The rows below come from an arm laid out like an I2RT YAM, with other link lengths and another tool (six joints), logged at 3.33 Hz.
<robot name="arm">
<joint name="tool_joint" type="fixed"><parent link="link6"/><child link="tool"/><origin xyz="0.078 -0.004 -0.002" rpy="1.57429 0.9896 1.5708"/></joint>
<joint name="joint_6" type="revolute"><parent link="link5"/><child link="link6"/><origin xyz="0.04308 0 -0.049" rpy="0 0 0"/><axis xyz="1 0 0"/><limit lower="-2.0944" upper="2.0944"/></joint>
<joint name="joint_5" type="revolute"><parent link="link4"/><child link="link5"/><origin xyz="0.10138 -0.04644 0.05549" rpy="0 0 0"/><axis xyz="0 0 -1"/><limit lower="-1.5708" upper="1.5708"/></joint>
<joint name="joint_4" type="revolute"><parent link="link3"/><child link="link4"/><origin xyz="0.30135 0.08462 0.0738" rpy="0 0 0"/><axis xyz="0 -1 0"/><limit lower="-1.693" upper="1.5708"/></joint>
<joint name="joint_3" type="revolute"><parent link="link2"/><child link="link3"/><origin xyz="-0.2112 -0.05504 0" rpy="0 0 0"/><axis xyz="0 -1 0"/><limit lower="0" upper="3.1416"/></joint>
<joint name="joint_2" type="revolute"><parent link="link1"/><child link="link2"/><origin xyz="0.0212 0.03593 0.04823" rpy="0 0 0"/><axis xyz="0 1 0"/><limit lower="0" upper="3.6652"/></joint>
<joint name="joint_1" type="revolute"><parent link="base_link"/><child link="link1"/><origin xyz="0 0 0.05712" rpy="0 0 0"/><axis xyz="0 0 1"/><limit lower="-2.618" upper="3.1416"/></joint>
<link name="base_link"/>
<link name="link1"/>
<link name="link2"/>
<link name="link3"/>
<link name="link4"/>
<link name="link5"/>
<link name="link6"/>
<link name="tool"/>
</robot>
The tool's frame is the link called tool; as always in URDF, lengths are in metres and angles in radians.
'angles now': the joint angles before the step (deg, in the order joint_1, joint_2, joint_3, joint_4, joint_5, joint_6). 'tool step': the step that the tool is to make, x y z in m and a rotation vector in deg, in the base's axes. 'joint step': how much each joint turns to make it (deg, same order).
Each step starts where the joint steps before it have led.
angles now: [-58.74, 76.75, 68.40, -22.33, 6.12, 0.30]
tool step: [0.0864, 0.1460, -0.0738, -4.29, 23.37, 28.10]
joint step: [22.77, -8.99, -15.81, -2.54, 6.96, -19.73]
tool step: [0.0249, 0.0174, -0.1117, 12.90, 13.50, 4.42]
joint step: [2.92, 20.56, 5.85, -3.88, -3.24, 0.80]
